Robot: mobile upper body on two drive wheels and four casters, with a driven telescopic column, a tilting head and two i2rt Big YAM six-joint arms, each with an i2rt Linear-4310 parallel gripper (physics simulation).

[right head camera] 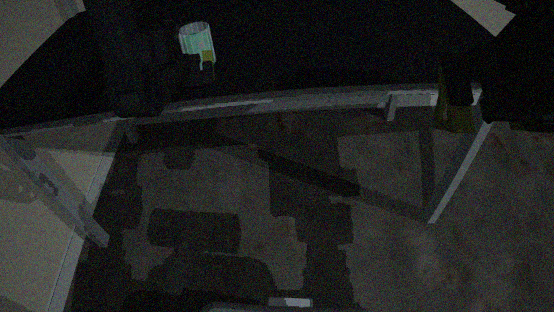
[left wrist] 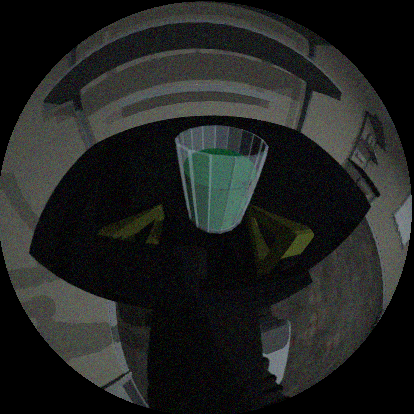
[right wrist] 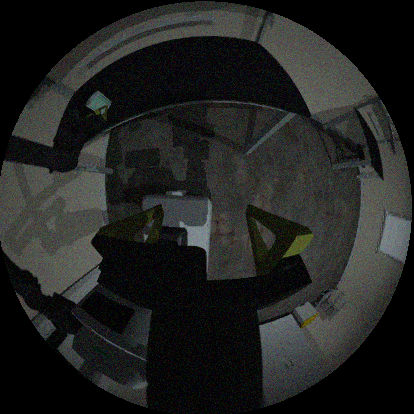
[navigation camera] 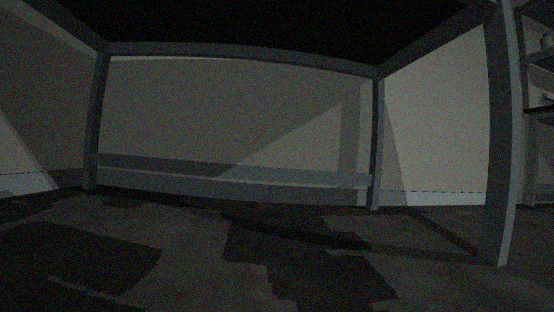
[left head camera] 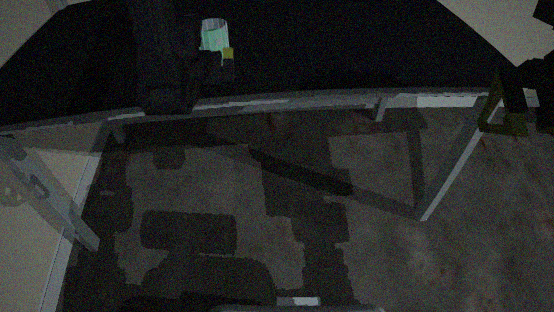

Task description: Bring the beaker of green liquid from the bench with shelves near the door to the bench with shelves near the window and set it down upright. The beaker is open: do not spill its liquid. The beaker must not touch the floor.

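Note:
The open beaker of green liquid (left head camera: 214,37) (right head camera: 196,40) (left wrist: 220,185) (right wrist: 98,102) stands upright on the black bench top (left head camera: 350,50) (right head camera: 325,55) (left wrist: 100,175) (right wrist: 200,70). My left gripper (left wrist: 204,208) (right wrist: 99,109) is open. In the left wrist view the beaker's lower part shows between and just beyond its fingertips, nearer the picture's right finger. In the head views one yellow fingertip overlaps the beaker's lower edge, and the other is hidden. My right gripper (right wrist: 204,208) (left head camera: 502,122) (right head camera: 455,117) is open and empty, away from the beaker, near the bench's right end.
A dark shelf (left wrist: 200,35) runs above the back of the bench. The bench's front rail (left head camera: 300,104) and a grey leg (left head camera: 450,175) (navigation camera: 499,125) stand before the robot. Another dark bench top (right wrist: 371,142) shows at the right. A wall rises behind the bench frame.

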